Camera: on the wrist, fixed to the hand. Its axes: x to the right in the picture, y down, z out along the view.
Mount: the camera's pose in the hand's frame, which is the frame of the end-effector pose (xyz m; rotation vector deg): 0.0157 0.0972 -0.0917 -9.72 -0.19 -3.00
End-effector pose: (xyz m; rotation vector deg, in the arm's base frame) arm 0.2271 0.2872 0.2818 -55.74 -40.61 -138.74
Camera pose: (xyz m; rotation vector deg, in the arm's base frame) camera 0.2250 0.1538 0.2648 -59.31 -31.11 -146.66
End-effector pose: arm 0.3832 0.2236 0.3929 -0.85 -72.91 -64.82
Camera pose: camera 0.5132 0.2097 0.4247 -6.33 -67.76 -73.47
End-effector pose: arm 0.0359 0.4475 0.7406 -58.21 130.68 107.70
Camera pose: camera 0.0112 0.3656 0.8444 61.56 -119.95 -118.83
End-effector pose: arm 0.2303 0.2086 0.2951 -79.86 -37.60 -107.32
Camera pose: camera 0.2483 0.0759 0.2823 -85.90 -31.55 -115.00
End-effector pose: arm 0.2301 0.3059 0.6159 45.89 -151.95 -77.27
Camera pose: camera 0.2013 0.2777 0.7443 48.83 -142.82 -89.55
